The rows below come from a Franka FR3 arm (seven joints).
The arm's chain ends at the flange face. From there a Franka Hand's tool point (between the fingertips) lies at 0.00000 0.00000 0.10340 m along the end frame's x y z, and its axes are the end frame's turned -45 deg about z.
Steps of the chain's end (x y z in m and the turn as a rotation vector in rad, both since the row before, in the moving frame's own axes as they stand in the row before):
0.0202 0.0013 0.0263 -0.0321 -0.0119 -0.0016
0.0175 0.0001 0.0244 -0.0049 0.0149 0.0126
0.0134 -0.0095 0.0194 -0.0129 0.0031 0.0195
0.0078 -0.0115 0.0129 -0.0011 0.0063 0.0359
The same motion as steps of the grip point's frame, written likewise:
0.0101 0.0167 0.0262 -0.0143 -0.0311 -0.0016
0.0130 0.0139 0.0244 -0.0140 0.0071 0.0126
0.0155 0.0039 0.0194 -0.0113 -0.0069 0.0195
0.0140 -0.0021 0.0129 -0.0052 0.0037 0.0359

